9 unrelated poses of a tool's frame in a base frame.
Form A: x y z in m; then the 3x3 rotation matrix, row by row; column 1 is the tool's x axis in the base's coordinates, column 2 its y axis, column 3 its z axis. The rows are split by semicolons.
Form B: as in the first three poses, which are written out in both.
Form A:
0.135 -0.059 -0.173; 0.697 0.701 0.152; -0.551 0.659 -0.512; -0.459 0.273 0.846
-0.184 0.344 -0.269; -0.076 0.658 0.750; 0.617 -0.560 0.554; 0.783 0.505 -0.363
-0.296 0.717 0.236; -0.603 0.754 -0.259; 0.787 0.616 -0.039; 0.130 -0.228 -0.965
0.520 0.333 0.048; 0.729 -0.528 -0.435; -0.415 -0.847 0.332; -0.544 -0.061 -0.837
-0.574 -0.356 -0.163; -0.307 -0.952 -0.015; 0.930 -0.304 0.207; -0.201 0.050 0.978
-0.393 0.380 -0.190; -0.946 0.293 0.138; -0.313 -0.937 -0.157; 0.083 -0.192 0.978
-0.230 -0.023 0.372; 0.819 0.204 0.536; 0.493 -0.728 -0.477; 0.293 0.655 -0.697
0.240 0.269 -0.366; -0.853 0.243 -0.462; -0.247 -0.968 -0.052; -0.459 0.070 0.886
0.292 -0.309 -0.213; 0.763 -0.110 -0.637; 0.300 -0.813 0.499; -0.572 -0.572 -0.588
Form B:
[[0.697 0.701 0.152 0.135], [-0.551 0.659 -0.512 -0.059], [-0.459 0.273 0.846 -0.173], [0 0 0 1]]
[[-0.076 0.658 0.750 -0.184], [0.617 -0.560 0.554 0.344], [0.783 0.505 -0.363 -0.269], [0 0 0 1]]
[[-0.603 0.754 -0.259 -0.296], [0.787 0.616 -0.039 0.717], [0.130 -0.228 -0.965 0.236], [0 0 0 1]]
[[0.729 -0.528 -0.435 0.520], [-0.415 -0.847 0.332 0.333], [-0.544 -0.061 -0.837 0.048], [0 0 0 1]]
[[-0.307 -0.952 -0.015 -0.574], [0.930 -0.304 0.207 -0.356], [-0.201 0.050 0.978 -0.163], [0 0 0 1]]
[[-0.946 0.293 0.138 -0.393], [-0.313 -0.937 -0.157 0.380], [0.083 -0.192 0.978 -0.190], [0 0 0 1]]
[[0.819 0.204 0.536 -0.230], [0.493 -0.728 -0.477 -0.023], [0.293 0.655 -0.697 0.372], [0 0 0 1]]
[[-0.853 0.243 -0.462 0.240], [-0.247 -0.968 -0.052 0.269], [-0.459 0.070 0.886 -0.366], [0 0 0 1]]
[[0.763 -0.110 -0.637 0.292], [0.300 -0.813 0.499 -0.309], [-0.572 -0.572 -0.588 -0.213], [0 0 0 1]]

